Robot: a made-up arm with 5 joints.
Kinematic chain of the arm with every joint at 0, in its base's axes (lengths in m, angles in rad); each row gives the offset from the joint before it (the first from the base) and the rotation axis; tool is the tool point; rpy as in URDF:
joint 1: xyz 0.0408 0 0.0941 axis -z
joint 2: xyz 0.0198 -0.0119 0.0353 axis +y
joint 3: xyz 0.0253 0 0.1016 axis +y
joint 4: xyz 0.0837 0 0.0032 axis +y
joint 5: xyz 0.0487 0.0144 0 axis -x
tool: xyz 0 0 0 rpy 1.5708 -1.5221 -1.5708
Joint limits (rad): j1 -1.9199..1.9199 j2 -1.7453..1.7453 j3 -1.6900..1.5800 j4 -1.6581..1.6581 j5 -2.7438..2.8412
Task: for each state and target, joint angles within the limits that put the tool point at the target. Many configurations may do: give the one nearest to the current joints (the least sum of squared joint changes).
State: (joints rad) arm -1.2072 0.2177 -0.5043 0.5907 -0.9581
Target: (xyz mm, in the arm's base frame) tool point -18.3 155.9 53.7
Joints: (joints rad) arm -1.9182 0.9545 -0.0243 0.7067 -0.9581
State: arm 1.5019 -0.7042 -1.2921 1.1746 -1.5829
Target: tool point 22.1 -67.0 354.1
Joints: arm 1.8789 -0.1330 -1.3205 0.5861 -1.5829
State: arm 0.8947 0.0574 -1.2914 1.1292 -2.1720
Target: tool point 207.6 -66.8 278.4
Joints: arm 0.3948 0.3745 -1.2593 0.9483 -2.1720
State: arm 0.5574 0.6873 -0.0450 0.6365 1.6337
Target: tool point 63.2 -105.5 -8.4
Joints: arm 1.3848 1.4411 0.0739 0.5676 1.6337
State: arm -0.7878 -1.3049 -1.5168 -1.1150 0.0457
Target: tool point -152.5 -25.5 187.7
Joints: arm -0.1440 -1.3440 -1.3703 -0.8726 0.0457
